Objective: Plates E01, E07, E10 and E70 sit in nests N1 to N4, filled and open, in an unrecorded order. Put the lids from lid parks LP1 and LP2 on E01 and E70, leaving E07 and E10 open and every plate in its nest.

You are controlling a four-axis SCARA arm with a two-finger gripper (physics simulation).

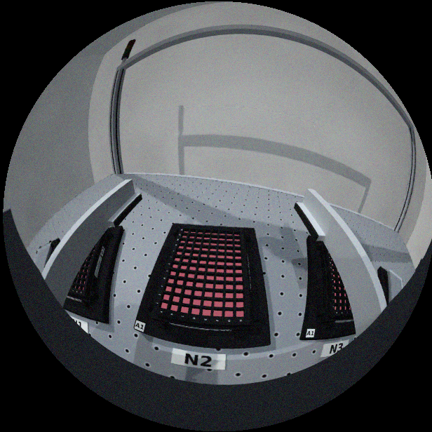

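My gripper [216,189] is open, its two fingers wide apart above nest N2 [200,340], with nothing between them. A black plate [205,274] with rows of pink-filled wells sits in that nest, with no lid on it. At the left, partly behind the left finger, another open plate [81,277] with pink wells sits in nest N1 [116,280]. At the right, partly behind the right finger, an open plate [338,287] with pink wells sits in nest N3 [314,285]. No plate number is readable. The lid parks do not show clearly.
The nests stand on a grey perforated deck [283,310]. White labels N2 [198,359] and N3 [336,348] are at the front. Part of a black nest [383,282] with a pale clear edge shows beyond the right finger. A dark object is partly visible beyond the left finger.
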